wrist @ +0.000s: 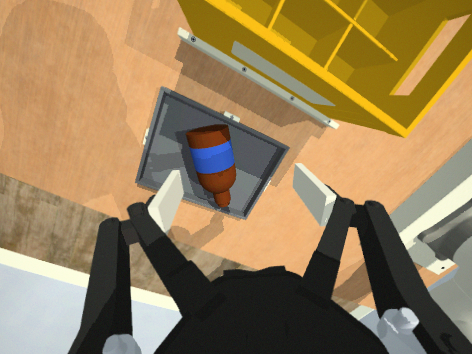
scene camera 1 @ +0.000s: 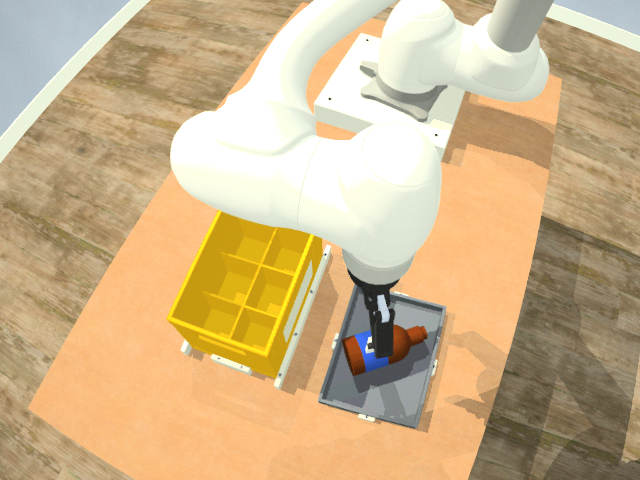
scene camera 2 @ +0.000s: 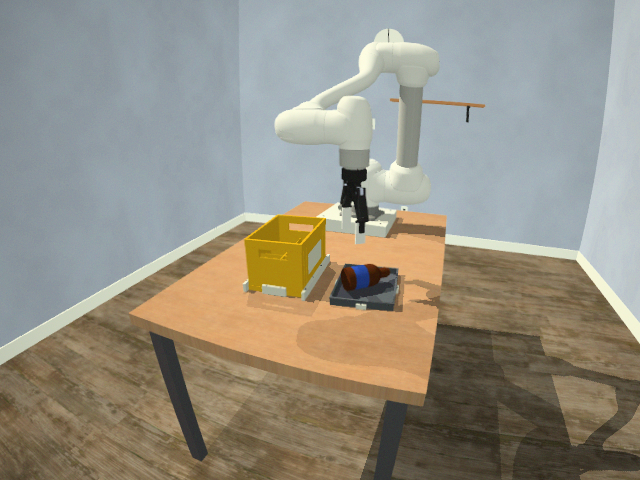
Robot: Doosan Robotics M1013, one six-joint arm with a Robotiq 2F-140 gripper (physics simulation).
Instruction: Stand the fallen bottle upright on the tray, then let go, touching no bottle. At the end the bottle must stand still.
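Places are measured from the arm's base along level axes (x left, y back, z up), in millimetres.
Pixels of known places: gripper, between the fingertips: (wrist: 238,178) (scene camera 1: 366,310) (scene camera 2: 352,235); arm's base, origin of its link: (wrist: 458,227) (scene camera 1: 405,89).
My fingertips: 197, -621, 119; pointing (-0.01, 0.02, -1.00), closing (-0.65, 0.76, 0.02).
Ahead of a thing's pixels: the offset from my fingertips to its top centre, as dx, dy, dz. "pt": to the spot under its first point.
A brown bottle {+54, +4, -92} (scene camera 1: 400,344) (scene camera 2: 361,277) (wrist: 213,159) with a blue label lies on its side in the grey tray {+57, -6, -146} (scene camera 1: 403,400) (scene camera 2: 377,304) (wrist: 256,167). In scene camera 1 its neck points right, away from the yellow crate. In the wrist view its neck points down toward the gripper. My gripper (scene camera 1: 376,349) (scene camera 2: 353,233) (wrist: 238,178) is open and empty, pointing down. It hangs above the level of the bottle, apart from it, and hides part of it in scene camera 1. In the wrist view the bottle shows nearer the left finger.
A yellow crate {-216, -33, +4} (scene camera 1: 258,361) (scene camera 2: 279,273) (wrist: 215,30) with empty compartments stands beside the tray, with white rails {pt -129, +33, -141} (scene camera 1: 311,291) (wrist: 244,69) along its base. It stands taller than the tray. The robot's white base plate (scene camera 1: 341,116) (scene camera 2: 330,220) is farther back on the table.
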